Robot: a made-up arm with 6 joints. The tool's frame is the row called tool. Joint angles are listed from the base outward. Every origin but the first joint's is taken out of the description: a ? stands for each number. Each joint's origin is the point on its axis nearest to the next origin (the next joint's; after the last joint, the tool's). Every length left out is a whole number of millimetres.
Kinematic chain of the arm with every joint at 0, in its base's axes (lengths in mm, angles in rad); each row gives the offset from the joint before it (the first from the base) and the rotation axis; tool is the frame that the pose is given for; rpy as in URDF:
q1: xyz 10 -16 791 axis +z
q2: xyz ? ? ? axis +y
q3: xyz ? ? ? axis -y
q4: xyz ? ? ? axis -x
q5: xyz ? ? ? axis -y
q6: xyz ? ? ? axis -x
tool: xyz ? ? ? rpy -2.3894 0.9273 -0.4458
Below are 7 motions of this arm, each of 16 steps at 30 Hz.
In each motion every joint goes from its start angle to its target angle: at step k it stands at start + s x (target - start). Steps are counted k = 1, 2, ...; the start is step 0. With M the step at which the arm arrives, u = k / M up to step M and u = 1 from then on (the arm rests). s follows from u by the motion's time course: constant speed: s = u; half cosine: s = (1 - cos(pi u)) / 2; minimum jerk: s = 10 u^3 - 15 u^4 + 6 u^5.
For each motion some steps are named. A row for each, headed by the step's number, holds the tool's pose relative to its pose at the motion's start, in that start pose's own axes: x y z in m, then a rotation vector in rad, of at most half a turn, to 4 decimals.
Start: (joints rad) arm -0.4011 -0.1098 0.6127 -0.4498 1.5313 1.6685
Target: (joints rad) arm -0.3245 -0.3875 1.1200 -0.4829 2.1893 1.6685
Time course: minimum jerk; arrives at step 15
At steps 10, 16:
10: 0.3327 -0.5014 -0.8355 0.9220 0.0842 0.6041
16: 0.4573 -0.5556 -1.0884 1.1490 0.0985 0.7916

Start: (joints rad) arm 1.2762 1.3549 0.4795 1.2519 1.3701 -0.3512
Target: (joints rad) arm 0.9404 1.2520 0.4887 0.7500 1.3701 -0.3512
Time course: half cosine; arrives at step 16
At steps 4, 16:
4: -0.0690 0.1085 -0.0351 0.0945 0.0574 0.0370
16: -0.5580 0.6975 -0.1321 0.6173 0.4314 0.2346

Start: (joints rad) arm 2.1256 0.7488 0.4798 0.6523 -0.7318 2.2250
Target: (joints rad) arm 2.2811 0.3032 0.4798 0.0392 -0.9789 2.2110
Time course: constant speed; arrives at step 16
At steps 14, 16:
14: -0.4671 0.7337 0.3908 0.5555 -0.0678 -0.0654
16: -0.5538 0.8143 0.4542 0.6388 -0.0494 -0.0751

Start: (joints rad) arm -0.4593 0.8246 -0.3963 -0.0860 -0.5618 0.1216
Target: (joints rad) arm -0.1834 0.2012 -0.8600 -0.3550 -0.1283 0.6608
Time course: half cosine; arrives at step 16
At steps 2, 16:
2: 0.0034 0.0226 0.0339 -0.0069 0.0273 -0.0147
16: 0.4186 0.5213 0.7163 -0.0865 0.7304 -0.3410

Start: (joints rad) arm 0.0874 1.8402 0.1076 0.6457 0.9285 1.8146
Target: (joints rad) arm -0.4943 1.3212 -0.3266 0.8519 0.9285 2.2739
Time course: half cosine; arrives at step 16
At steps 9, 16:
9: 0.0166 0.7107 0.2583 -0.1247 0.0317 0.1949
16: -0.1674 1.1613 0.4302 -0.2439 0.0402 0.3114

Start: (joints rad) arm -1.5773 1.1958 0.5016 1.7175 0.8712 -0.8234
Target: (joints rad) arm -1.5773 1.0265 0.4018 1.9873 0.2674 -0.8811
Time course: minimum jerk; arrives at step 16
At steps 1, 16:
1: -0.0008 0.0001 -0.0002 0.0001 0.0001 0.0015
16: -0.3492 0.0381 -0.0635 0.0874 0.1365 0.6397

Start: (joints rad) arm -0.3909 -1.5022 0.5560 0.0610 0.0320 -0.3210
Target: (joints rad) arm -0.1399 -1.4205 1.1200 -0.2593 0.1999 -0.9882
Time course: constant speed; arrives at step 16
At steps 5, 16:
5: -0.0908 -0.0376 -0.2043 0.2265 -0.2267 -0.2820
16: -0.3054 0.0255 -0.6726 0.5648 -0.7419 -0.9596

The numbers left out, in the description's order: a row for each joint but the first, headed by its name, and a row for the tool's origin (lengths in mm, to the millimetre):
q2: -15 5 0
q3: -17 0 1712
q4: 1168 0 16
q5: 0 -87 -2
q6: 0 0 -25
tool: 0 3 -22

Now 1 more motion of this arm.
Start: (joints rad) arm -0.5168 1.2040 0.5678 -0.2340 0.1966 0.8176
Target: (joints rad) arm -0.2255 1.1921 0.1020 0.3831 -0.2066 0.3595
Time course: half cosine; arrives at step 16
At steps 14, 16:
14: -0.3146 -0.0437 0.6915 -0.8445 -0.1551 0.2728
16: -0.3272 -0.0386 0.7169 -0.8737 -0.1535 0.2915

